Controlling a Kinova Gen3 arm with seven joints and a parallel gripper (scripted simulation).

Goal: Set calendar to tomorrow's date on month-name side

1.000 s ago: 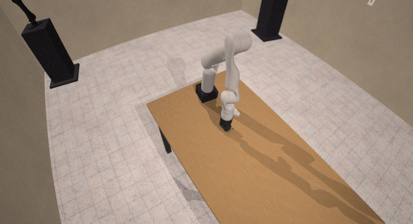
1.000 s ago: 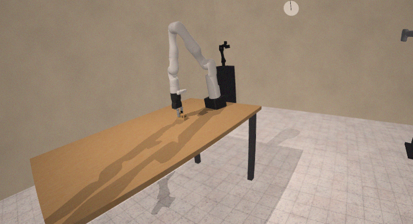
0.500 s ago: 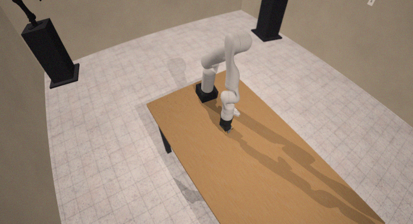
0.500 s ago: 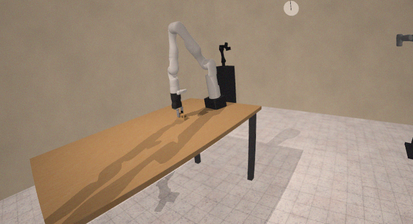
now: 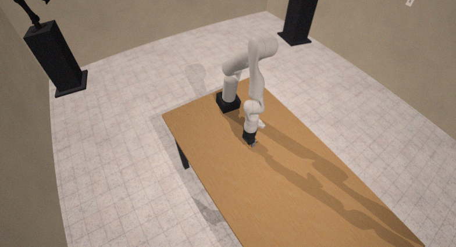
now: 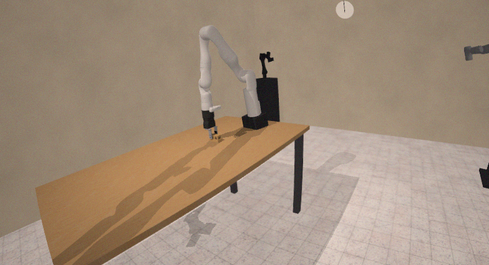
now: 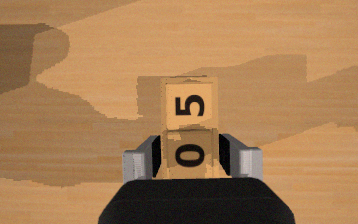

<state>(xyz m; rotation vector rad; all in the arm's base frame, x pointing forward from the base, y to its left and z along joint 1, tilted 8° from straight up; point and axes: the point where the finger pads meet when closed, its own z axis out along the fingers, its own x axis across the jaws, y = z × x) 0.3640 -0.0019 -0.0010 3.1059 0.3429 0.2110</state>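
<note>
My gripper is now 10 mm above the wooden date cube. Also, from my hand: wooden tray: 30 mm below, 10 mm to the left.
</note>
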